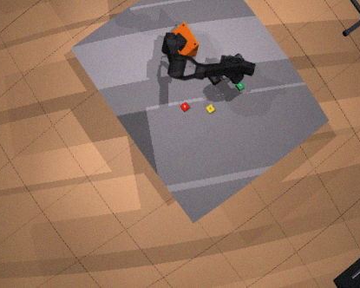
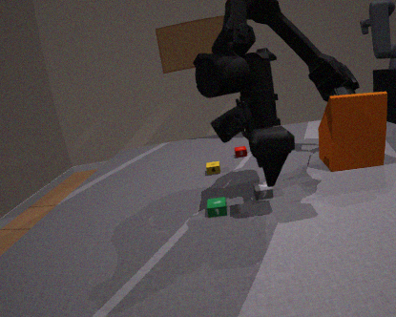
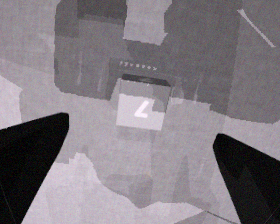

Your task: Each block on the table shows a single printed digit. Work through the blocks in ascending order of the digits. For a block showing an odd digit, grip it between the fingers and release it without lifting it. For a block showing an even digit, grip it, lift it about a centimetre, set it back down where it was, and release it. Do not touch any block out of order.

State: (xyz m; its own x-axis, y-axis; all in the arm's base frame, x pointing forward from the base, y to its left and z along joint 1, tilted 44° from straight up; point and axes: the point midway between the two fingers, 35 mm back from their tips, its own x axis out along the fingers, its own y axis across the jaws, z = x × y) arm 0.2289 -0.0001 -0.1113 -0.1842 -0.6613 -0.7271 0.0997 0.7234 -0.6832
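The grey block is 10 mm ahead of my gripper tip and 30 mm below it. The rest, counted from my gripper tip: red block (250 mm to the right, 30 mm below); then yellow block (90 mm ahead, 160 mm to the right, 30 mm below); then green block (100 mm ahead, 30 mm to the left, 30 mm below).
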